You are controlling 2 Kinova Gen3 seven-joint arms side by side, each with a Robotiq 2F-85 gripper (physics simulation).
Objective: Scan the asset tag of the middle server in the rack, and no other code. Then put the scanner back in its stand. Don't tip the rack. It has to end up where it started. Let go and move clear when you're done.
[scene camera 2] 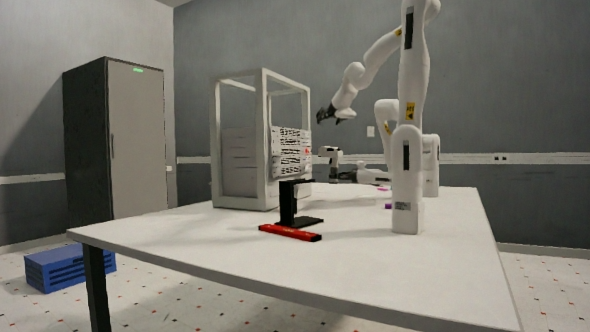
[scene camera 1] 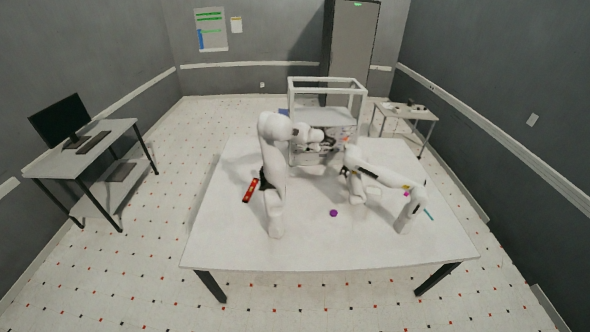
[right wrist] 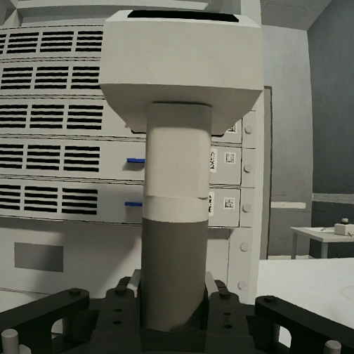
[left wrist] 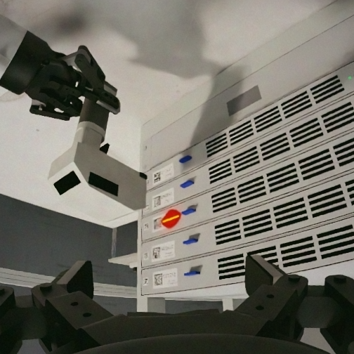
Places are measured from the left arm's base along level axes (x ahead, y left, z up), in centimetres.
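Where they show: left gripper, fingertip midpoint: [scene camera 2: 327, 123] [scene camera 1: 329, 138]; right gripper, fingertip midpoint: [scene camera 2: 329, 175]; left arm's base at its link origin: [scene camera 2: 406, 230] [scene camera 1: 276, 231]; right arm's base at its link origin: [scene camera 2: 429, 196] [scene camera 1: 400, 227].
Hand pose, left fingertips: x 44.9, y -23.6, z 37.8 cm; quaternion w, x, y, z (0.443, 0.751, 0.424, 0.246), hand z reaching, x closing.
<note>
Each offset is from my left fingertips to the top centre of the thing. Level surfaces: height alone.
The white scanner @(dy -14.9, dx +8.9, dz -10.0 cm) [scene camera 2: 330, 153] [left wrist: 102, 180] [right wrist: 180, 65] is upright in my right gripper [scene camera 2: 342, 176] [left wrist: 110, 114] [right wrist: 171, 286], which is shut on its grey handle in front of the rack [scene camera 1: 327, 91] [scene camera 2: 261, 135]. A red glow with a yellow line [left wrist: 171, 218] lies on the middle server [left wrist: 202, 210], over the right part of its label; the square code at the label's left partly shows. My left gripper [scene camera 2: 329, 120] [left wrist: 169, 275] is open and empty, above the scanner and facing the servers. The black stand [scene camera 1: 266, 181] [scene camera 2: 287, 202] is empty, partly behind my left arm in scene camera 1.
A red level @(dy +48.1, dx -16.5, dz -36.2 cm) [scene camera 1: 250, 190] [scene camera 2: 290, 232] lies beside the stand. A purple round piece @(dy -8.5, dx -26.5, dz -35.9 cm) [scene camera 1: 333, 213] [scene camera 2: 388, 206], a magenta piece @(dy -63.5, dx +1.7, dz -36.8 cm) [scene camera 1: 406, 194] and a teal stick @(dy -70.7, dx -12.7, dz -35.2 cm) [scene camera 1: 428, 214] lie on the table @(dz -37.8 cm) [scene camera 1: 310, 250]. The rack stands upright near the table's far edge.
</note>
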